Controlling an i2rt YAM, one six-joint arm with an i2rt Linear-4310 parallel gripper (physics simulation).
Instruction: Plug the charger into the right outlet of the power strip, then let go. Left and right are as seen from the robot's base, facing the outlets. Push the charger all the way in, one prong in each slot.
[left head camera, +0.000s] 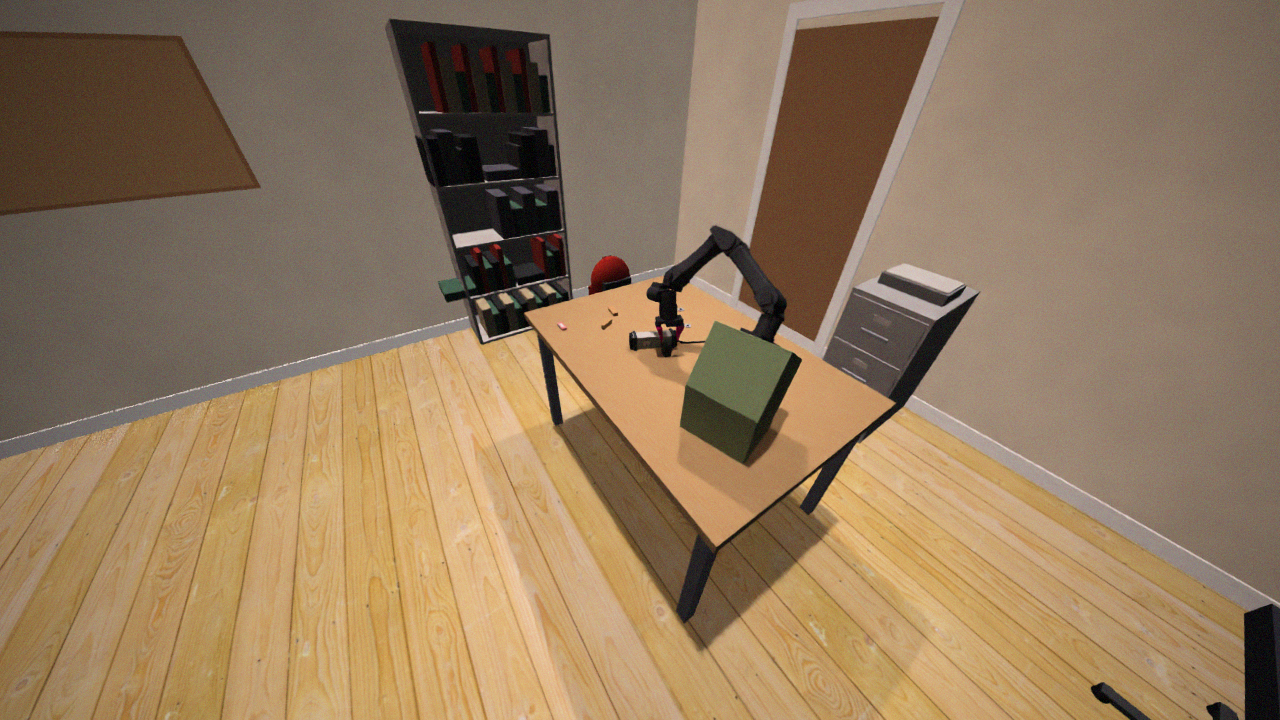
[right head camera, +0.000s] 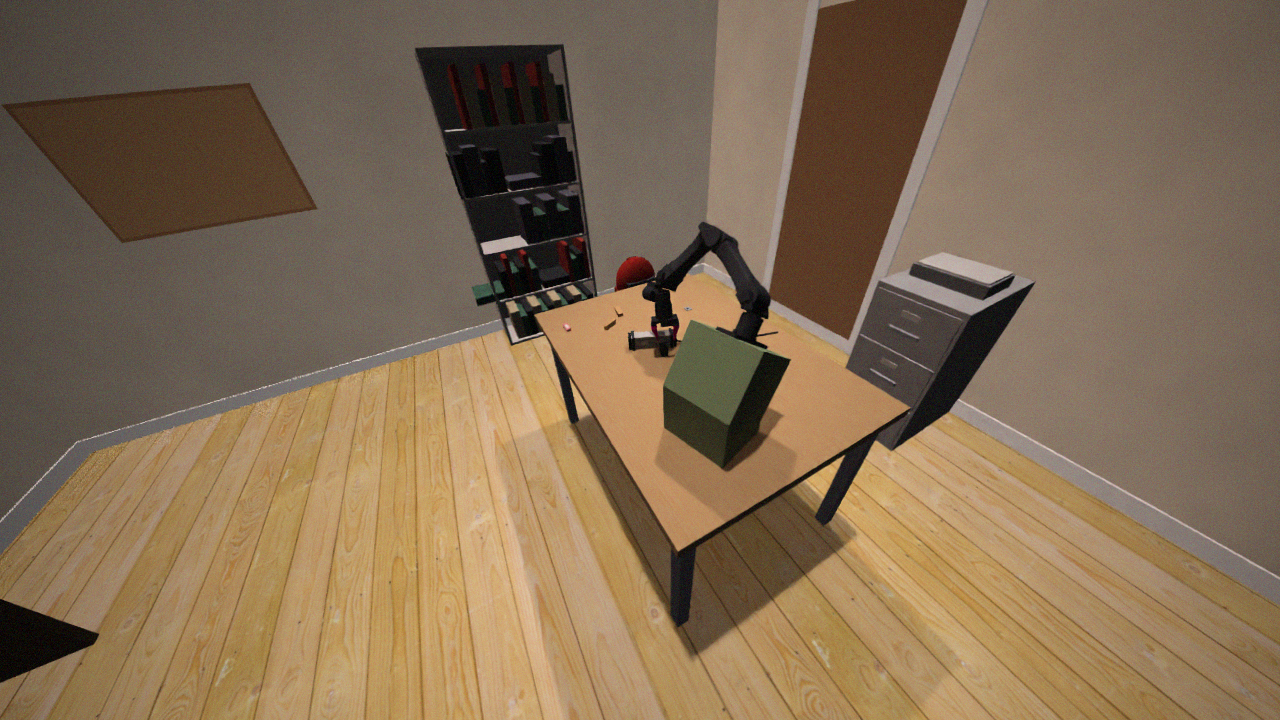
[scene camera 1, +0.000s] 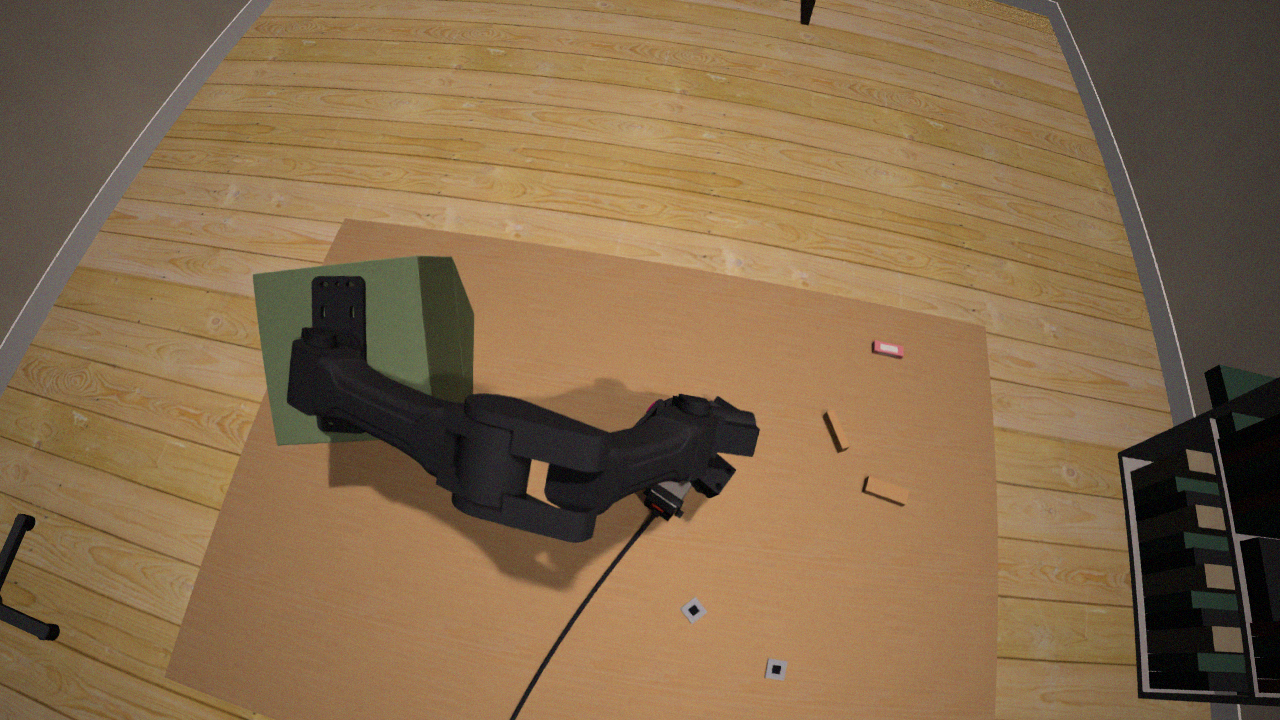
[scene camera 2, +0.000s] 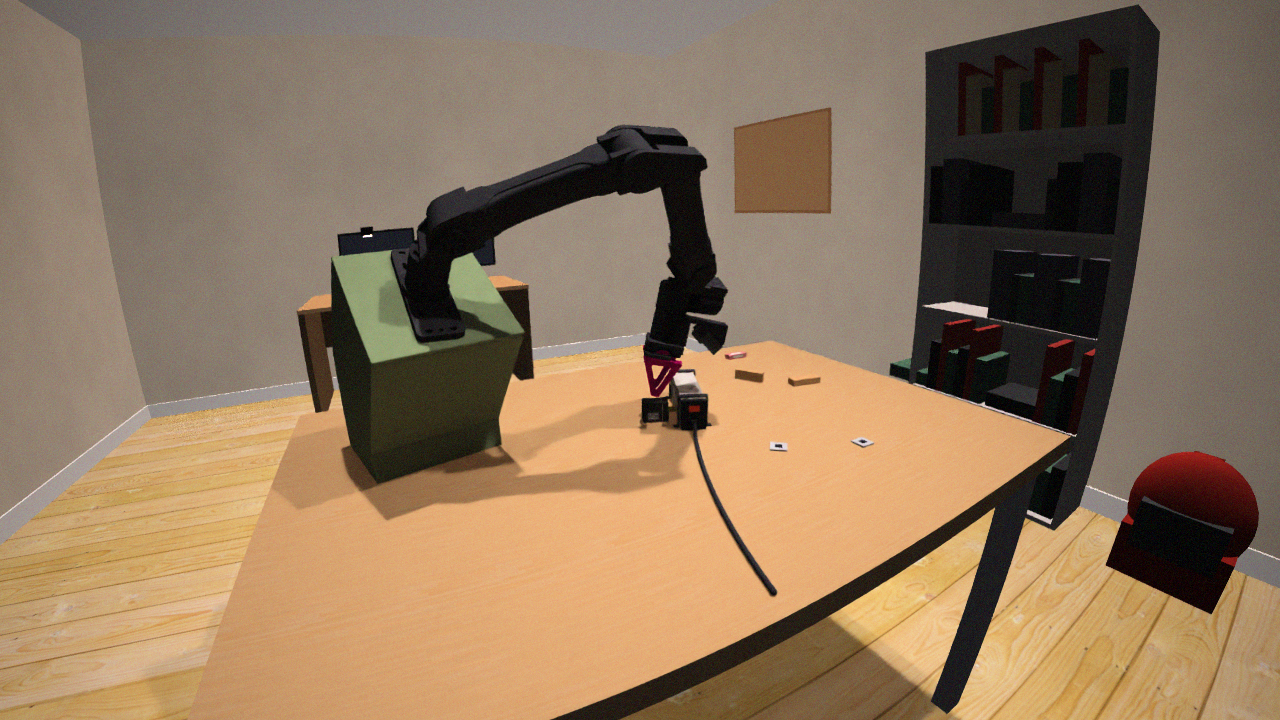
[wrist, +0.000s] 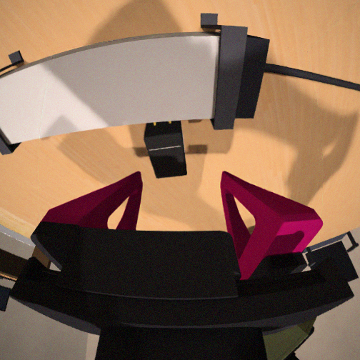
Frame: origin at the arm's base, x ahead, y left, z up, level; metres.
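Where they show: gripper, fingertip midpoint: (left head camera: 669, 341) (right head camera: 666, 341) (scene camera 2: 654, 391); arm's base at its link origin: (left head camera: 760, 340) (right head camera: 742, 339) (scene camera 1: 341, 354) (scene camera 2: 424, 293).
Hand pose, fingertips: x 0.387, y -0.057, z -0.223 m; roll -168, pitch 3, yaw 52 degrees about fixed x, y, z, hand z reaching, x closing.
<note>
Things, the pixels of their centre, and the offset from my fingertips. Level surfaces: height alone.
- black charger at the middle of its body: (scene camera 2: 659, 409) (right head camera: 663, 348) (left head camera: 665, 348) 0.041 m down, 0.015 m ahead, 0.003 m left
- table at its surface level: 0.061 m down
- pink piece at the middle of its body: (scene camera 1: 887, 349) (scene camera 2: 735, 355) 0.055 m down, 0.465 m ahead, 0.205 m left
The pale grey power strip (wrist: 120, 82) (scene camera 2: 685, 383) (left head camera: 646, 340) (right head camera: 646, 340) has black end caps and stands on the table; its cabled end is at the right in the wrist view. The black charger (wrist: 167, 152) (scene camera 2: 654, 411) is at the strip's near side, toward the cabled end. Short bits of its gold prongs show between charger and strip. The outlet slots are hidden, so how far the prongs sit in them cannot be told. My gripper (wrist: 181, 177) (scene camera 2: 660, 394) is open and empty, its magenta fingers above and back from the charger, apart from it.
A black cable (scene camera 1: 586, 595) (scene camera 2: 729, 519) runs from the strip across the table (scene camera 2: 429, 582). The green block (scene camera 2: 438, 402) (scene camera 1: 358, 429) carries my arm's base. Two white squares with dark centres (scene camera 1: 693, 610) (scene camera 1: 776, 668), two tan blocks (scene camera 1: 836, 429) (scene camera 1: 886, 490) and a pink piece (scene camera 1: 887, 349) lie on the table.
</note>
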